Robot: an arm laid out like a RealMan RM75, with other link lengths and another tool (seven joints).
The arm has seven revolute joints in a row. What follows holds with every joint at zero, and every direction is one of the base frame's.
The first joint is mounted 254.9 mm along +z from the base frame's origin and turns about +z.
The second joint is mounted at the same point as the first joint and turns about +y.
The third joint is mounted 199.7 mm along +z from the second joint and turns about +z.
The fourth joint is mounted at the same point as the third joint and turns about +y.
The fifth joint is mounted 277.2 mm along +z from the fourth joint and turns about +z.
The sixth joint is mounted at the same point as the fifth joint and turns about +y.
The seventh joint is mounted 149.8 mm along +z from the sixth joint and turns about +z.
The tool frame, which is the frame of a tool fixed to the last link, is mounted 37 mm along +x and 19 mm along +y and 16 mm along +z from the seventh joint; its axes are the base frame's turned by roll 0, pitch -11.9 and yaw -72 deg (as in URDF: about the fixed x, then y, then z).
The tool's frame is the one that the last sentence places.
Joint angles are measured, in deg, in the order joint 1, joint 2, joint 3, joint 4, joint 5, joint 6, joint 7. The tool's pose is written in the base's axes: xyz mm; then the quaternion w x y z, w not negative. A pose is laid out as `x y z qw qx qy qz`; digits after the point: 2 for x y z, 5 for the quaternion.
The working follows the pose.
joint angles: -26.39, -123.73, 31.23, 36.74, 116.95, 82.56, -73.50
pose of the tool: -251.56 351.53 23.68 0.05320 0.61307 0.74351 0.26173
Where each joint sits with the arm in this pose, in the base's axes (m; each line is computed from the numbers above, not from the rounded line before):
joint 1: 0.0000 0.0000 0.2549
joint 2: 0.0000 0.0000 0.2549
joint 3: -0.1488 0.0738 0.1440
joint 4: -0.1488 0.0738 0.1440
joint 5: -0.3466 0.2679 0.1386
joint 6: -0.3466 0.2679 0.1386
joint 7: -0.2954 0.3444 0.0204
the tool: -0.2516 0.3515 0.0237

